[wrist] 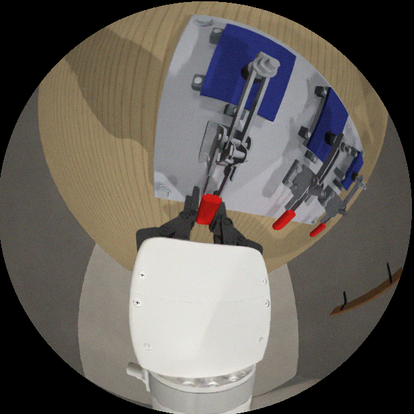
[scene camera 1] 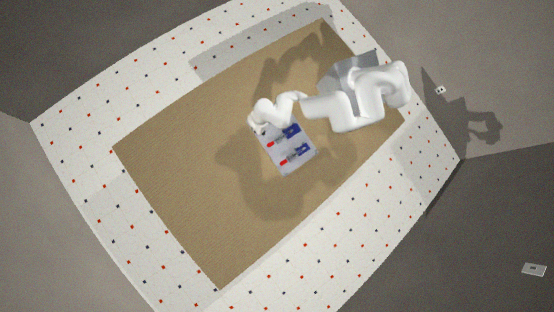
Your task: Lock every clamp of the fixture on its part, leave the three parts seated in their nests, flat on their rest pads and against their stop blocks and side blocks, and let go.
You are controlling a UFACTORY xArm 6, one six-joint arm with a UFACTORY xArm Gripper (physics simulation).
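Places are measured from the arm's base along level axes (x ahead, y left, z up), in millimetres.
Pixels of known places: gripper, between the fingertips: (scene camera 1: 255,129).
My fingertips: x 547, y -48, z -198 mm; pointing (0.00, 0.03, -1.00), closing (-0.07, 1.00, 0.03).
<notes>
Ahead of a thing's pixels: the offset from my fingertips to its top centre. "spot": to the spot under its first point. Level surfaces: height alone.
The grey fixture plate @(spot: 88 mm back, 262 mm left, 0 mm up) (scene camera 1: 296,164) (wrist: 172,125) carries three blue parts. The large part (wrist: 225,65) lies flat beside small blocks; the arm hides it in the scene view. The large part's clamp (wrist: 232,152) has its arm over the part, with the black tip at its surface; contact cannot be told. My gripper (scene camera 1: 261,132) (wrist: 204,196) is shut on this clamp's red handle. The middle part @(spot: 142 mm back, 106 mm left, 44 mm up) (scene camera 1: 291,131) (wrist: 334,110) and the small part @(spot: 143 mm back, 213 mm left, 40 mm up) (scene camera 1: 302,149) (wrist: 354,171) have clamp arms over them. Their red handles (wrist: 284,220) (wrist: 317,230) point outward, free of my fingers.
The middle clamp (wrist: 305,182) stands right of the held one, with the far clamp (wrist: 334,204) beyond it. The plate lies on the wooden table top @(15 mm down) (scene camera 1: 190,200) (wrist: 120,165). A brown board with black pegs (wrist: 370,296) shows at the lower right of the wrist view.
</notes>
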